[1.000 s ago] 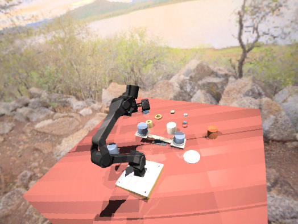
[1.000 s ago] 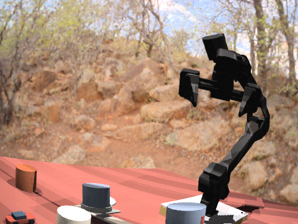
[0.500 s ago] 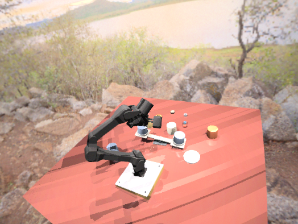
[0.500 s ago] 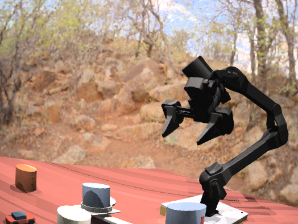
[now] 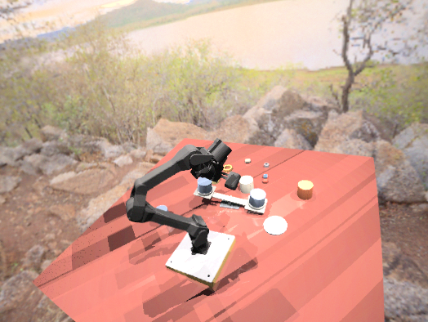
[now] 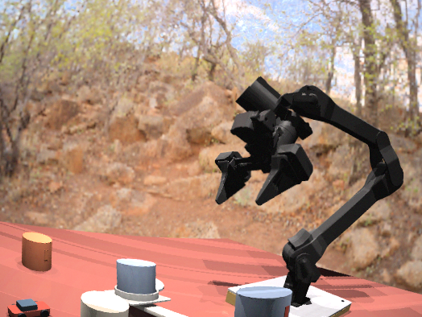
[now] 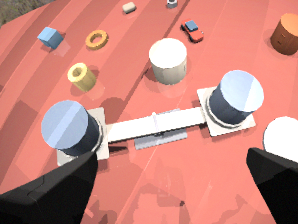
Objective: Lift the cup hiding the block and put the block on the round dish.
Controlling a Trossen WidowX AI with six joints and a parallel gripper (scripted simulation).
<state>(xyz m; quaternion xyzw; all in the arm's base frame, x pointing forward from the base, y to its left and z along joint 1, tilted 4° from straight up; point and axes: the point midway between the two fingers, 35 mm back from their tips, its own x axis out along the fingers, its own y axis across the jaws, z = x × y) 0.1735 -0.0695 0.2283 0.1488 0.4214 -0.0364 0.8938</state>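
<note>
Right now the green block is 19 cm below my gripper tip, 11 cm to the right of it and 8 cm ahead of it. Round my gripper tip: white round dish 23 cm below, 21 cm to the right, 1 cm behind; then balance 19 cm below, 9 cm ahead, 2 cm to the left; then cream cylinder 19 cm below, 19 cm ahead, 5 cm to the right.
</note>
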